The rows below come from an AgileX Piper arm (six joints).
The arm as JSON. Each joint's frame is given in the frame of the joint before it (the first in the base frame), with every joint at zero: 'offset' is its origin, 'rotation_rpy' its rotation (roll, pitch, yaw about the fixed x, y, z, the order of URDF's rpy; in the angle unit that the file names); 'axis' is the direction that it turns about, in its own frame. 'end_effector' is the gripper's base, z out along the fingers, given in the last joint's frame.
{
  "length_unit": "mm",
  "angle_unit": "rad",
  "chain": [
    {
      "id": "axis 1",
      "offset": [
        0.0,
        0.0,
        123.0
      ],
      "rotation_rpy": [
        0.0,
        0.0,
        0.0
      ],
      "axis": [
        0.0,
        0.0,
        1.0
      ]
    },
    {
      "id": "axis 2",
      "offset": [
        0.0,
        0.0,
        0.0
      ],
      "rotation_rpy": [
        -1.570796,
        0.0,
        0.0
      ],
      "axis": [
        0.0,
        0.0,
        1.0
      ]
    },
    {
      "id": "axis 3",
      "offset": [
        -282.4,
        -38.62,
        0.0
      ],
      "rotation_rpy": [
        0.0,
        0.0,
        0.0
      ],
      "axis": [
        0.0,
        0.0,
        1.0
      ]
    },
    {
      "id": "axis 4",
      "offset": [
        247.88,
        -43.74,
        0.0
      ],
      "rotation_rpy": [
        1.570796,
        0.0,
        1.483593
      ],
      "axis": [
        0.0,
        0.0,
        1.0
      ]
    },
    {
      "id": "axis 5",
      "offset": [
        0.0,
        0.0,
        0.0
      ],
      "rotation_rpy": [
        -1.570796,
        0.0,
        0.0
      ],
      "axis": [
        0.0,
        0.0,
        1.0
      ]
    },
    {
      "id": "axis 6",
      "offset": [
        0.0,
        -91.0,
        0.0
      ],
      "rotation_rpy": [
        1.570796,
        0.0,
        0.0
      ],
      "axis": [
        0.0,
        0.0,
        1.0
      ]
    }
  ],
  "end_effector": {
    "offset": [
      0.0,
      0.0,
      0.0
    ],
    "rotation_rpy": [
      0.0,
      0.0,
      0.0
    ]
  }
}
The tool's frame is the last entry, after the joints.
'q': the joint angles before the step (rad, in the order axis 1, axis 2, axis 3, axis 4, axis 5, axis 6). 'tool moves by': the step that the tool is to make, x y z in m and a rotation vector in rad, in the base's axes. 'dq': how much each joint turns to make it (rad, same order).
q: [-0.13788, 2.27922, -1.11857, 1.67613, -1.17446, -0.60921]
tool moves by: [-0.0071, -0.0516, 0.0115, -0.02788, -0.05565, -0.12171]
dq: [-0.14009, -0.00330, -0.05747, -0.02370, -0.00444, -0.00020]
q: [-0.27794, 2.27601, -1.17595, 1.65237, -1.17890, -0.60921]
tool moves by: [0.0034, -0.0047, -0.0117, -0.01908, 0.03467, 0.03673]
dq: [-0.00872, 0.04376, -0.01561, -0.05344, -0.00042, 0.00019]
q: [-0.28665, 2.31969, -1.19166, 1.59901, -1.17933, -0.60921]
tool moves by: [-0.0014, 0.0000, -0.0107, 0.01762, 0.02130, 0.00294]
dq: [-0.00215, 0.02564, 0.00013, 0.00094, 0.01195, 0.00000]
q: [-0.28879, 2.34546, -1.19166, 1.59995, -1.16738, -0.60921]
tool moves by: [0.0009, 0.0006, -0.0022, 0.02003, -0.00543, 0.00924]
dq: [-0.00001, 0.00124, 0.00009, 0.00185, 0.02265, 0.00016]
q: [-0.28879, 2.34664, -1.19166, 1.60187, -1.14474, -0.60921]
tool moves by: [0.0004, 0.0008, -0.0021, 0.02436, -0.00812, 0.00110]
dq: [-0.00011, 0.00007, -0.00018, 0.01136, 0.02308, -0.00013]
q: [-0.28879, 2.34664, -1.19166, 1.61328, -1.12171, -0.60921]
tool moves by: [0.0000, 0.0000, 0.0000, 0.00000, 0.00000, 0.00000]
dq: [0.00000, 0.00000, 0.00000, 0.00000, 0.00000, 0.00000]
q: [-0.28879, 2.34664, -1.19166, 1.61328, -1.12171, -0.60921]
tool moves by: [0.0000, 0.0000, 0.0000, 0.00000, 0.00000, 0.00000]
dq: [0.00000, 0.00000, 0.00000, 0.00000, 0.00000, 0.00000]
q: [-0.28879, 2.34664, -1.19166, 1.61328, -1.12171, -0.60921]
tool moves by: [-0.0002, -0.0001, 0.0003, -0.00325, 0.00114, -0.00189]
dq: [0.00000, -0.00006, 0.00002, 0.00002, -0.00393, -0.00005]
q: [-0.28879, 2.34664, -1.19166, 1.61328, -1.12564, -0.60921]
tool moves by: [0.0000, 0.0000, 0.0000, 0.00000, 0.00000, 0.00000]
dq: [0.00000, 0.00000, 0.00000, 0.00000, 0.00000, 0.00000]
